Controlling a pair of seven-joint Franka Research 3 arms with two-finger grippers.
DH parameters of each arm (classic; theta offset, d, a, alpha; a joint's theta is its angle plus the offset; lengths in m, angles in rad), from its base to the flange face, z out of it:
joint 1: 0 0.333 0 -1.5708
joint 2: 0 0 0 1.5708
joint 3: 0 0.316 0.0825 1.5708
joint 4: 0 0 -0.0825 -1.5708
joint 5: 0 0.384 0 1.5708
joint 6: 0 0 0.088 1.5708
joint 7: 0 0.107 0 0
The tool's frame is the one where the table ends.
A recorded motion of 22 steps. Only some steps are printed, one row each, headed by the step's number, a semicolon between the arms.
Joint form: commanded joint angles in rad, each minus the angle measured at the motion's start. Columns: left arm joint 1, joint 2, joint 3, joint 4, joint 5, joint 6, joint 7; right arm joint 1, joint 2, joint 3, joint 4, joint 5, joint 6, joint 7.
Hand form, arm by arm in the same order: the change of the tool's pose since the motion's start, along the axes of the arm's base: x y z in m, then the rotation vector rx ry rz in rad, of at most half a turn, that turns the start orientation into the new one. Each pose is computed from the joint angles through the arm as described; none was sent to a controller.
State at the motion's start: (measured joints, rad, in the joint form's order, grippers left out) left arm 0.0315 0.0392 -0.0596 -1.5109 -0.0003 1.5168 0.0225; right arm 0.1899 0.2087 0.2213 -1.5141 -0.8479 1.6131 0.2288
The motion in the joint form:
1: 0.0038 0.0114 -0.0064 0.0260 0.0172 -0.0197 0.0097; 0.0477 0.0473 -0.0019 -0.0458 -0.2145 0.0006 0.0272
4: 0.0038 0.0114 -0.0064 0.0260 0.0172 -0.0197 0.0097; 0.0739 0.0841 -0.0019 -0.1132 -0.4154 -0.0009 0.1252
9: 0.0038 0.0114 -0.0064 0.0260 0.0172 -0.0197 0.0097; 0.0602 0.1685 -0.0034 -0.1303 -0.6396 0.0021 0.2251
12: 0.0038 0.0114 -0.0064 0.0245 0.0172 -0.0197 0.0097; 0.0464 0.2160 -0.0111 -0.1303 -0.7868 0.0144 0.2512
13: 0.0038 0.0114 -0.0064 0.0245 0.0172 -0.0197 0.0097; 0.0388 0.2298 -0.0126 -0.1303 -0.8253 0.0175 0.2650
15: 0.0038 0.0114 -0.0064 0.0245 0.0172 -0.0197 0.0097; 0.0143 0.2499 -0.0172 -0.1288 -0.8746 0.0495 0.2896
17: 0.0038 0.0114 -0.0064 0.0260 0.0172 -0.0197 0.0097; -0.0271 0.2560 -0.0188 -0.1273 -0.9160 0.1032 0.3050
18: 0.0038 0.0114 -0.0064 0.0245 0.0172 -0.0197 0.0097; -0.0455 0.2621 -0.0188 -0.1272 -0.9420 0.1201 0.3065
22: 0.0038 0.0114 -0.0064 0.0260 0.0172 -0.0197 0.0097; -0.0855 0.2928 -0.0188 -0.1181 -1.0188 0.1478 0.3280
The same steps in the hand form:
1: 0.0016 0.0008 0.0041 0.0160 0.0046 -0.0116; 0.0076 0.0189 -0.0343 -0.2126 -0.0225 0.0728
4: 0.0016 0.0008 0.0041 0.0160 0.0046 -0.0116; 0.0114 0.0292 -0.0717 -0.3924 -0.0949 0.1094
9: 0.0016 0.0008 0.0041 0.0160 0.0046 -0.0116; 0.0341 0.0214 -0.1143 -0.5653 -0.1841 0.1476
12: 0.0016 0.0008 0.0034 0.0160 0.0061 -0.0116; 0.0500 0.0128 -0.1332 -0.6767 -0.2281 0.2000
13: 0.0016 0.0008 0.0034 0.0160 0.0061 -0.0116; 0.0546 0.0084 -0.1392 -0.7027 -0.2427 0.2097
15: 0.0016 0.0008 0.0034 0.0160 0.0061 -0.0116; 0.0646 -0.0048 -0.1496 -0.7199 -0.2632 0.2289
17: 0.0016 0.0008 0.0041 0.0160 0.0046 -0.0116; 0.0751 -0.0258 -0.1526 -0.7212 -0.2802 0.2491
18: 0.0016 0.0008 0.0034 0.0160 0.0061 -0.0116; 0.0795 -0.0354 -0.1557 -0.7334 -0.2812 0.2603
22: 0.0016 0.0008 0.0041 0.0160 0.0046 -0.0116; 0.0916 -0.0571 -0.1686 -0.7706 -0.2953 0.2844

